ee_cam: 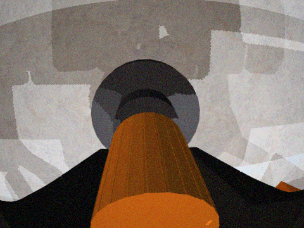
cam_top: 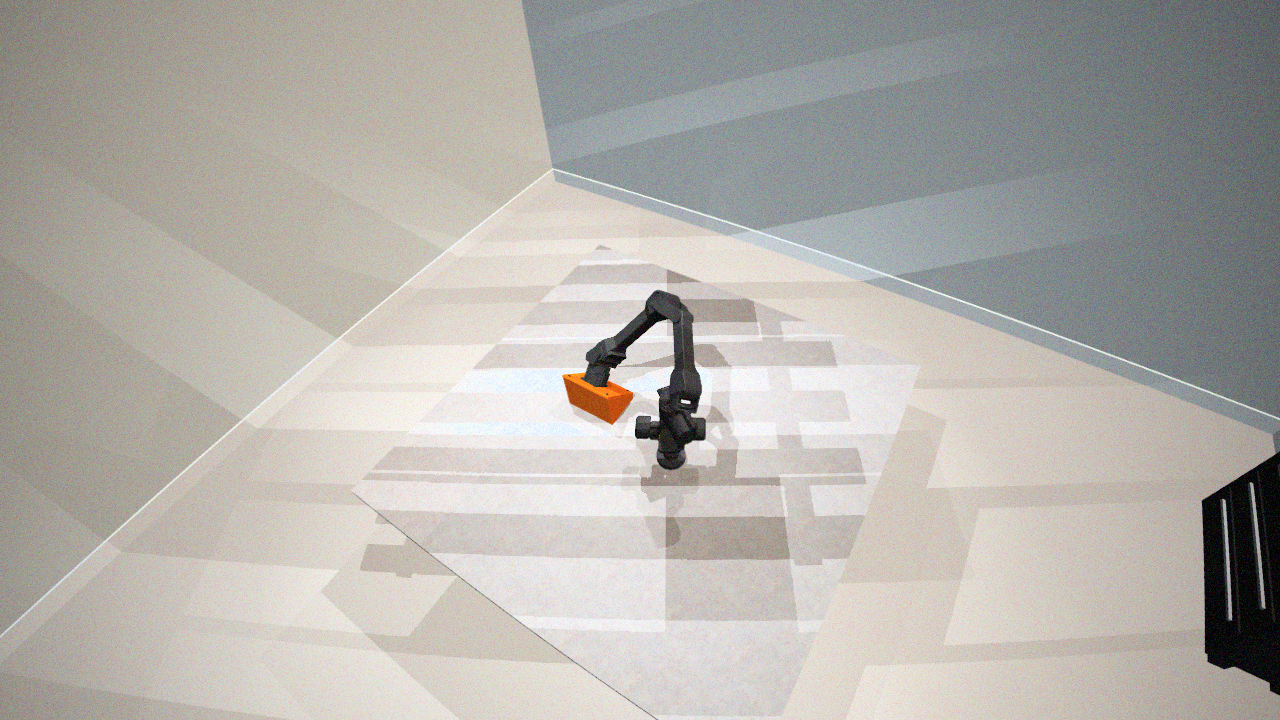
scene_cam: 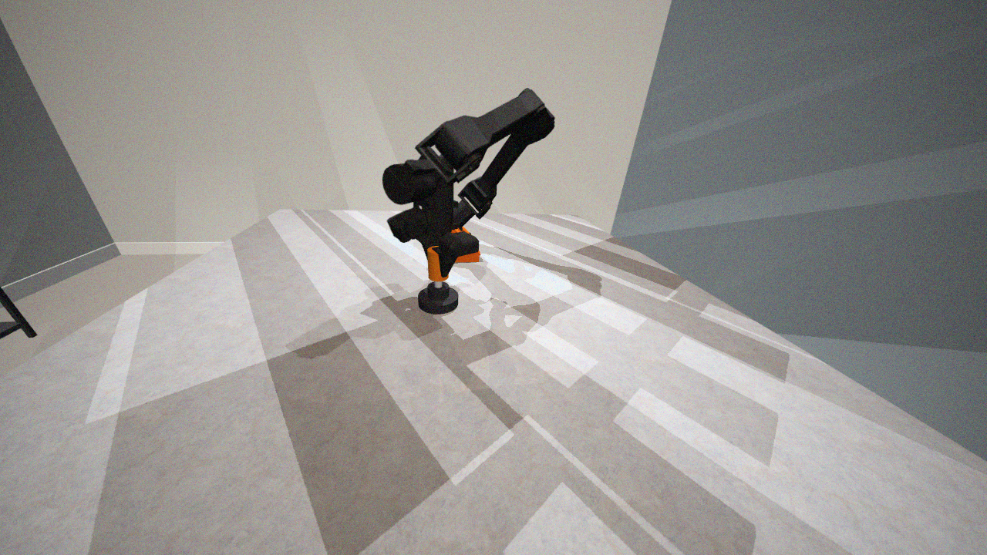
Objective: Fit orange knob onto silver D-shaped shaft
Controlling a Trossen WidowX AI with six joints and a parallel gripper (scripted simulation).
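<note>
Right now the orange knob is 3 cm above my gripper tip. From my gripper tip the other things lie so: round dark pedestal: 4 cm below.
</note>
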